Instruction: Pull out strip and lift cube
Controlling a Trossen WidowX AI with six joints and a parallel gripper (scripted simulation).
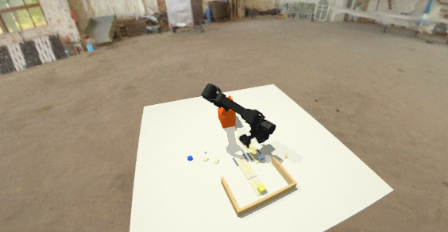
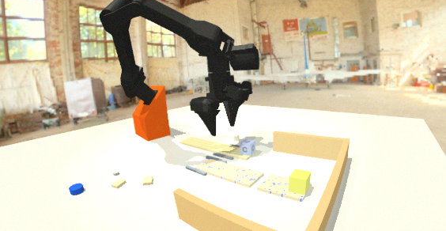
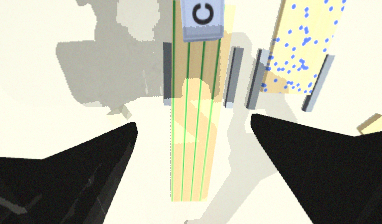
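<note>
Now: the pale blue cube 80 mm ahead of my gripper tip, 10 mm to the left of it and 30 mm below it. Round my gripper tip: blue disc: 50 mm behind, 380 mm to the right, 50 mm below; tan block: 100 mm ahead, 170 mm to the left, 50 mm below.
</note>
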